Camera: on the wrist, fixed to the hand. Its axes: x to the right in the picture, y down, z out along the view.
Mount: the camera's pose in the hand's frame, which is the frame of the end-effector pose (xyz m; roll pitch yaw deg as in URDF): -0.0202 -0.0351 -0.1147 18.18 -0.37 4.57
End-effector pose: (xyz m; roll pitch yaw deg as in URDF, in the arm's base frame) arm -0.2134 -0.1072 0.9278 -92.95 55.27 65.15
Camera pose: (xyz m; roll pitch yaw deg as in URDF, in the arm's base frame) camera -0.1018 -0.1345 0.9677 -74.53 59.85 65.42
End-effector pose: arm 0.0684 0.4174 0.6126 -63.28 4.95 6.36
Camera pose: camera 0.0598 0.2975 0.5942 -44.79 8.86 8.77
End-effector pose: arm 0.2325 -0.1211 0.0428 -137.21 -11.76 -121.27
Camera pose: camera 0.2096 -0.0583 0.1444 -118.47 -8.37 -124.40
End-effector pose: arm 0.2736 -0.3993 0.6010 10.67 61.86 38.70
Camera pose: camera 0.1924 -0.4813 0.5626 36.72 60.35 47.67
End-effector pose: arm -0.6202 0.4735 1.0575 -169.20 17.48 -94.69
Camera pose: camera -0.6086 0.4559 1.1773 -152.45 18.64 -99.35
